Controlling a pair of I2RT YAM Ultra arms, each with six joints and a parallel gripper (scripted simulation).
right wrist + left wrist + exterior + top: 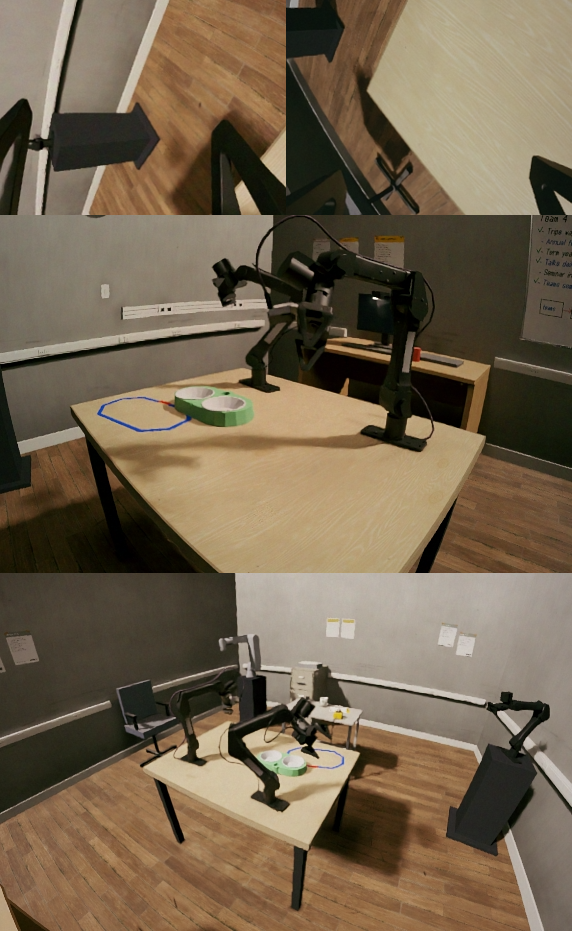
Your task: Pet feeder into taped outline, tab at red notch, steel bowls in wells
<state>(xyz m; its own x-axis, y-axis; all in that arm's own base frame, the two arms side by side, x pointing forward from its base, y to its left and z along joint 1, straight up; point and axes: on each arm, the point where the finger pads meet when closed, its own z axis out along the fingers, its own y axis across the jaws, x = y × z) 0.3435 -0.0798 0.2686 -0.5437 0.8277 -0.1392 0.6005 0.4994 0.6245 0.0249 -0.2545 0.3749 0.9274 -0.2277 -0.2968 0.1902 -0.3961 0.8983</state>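
My right hand is 40 cm to the right of the green pet feeder, 35 cm above it and 26 cm short of it.
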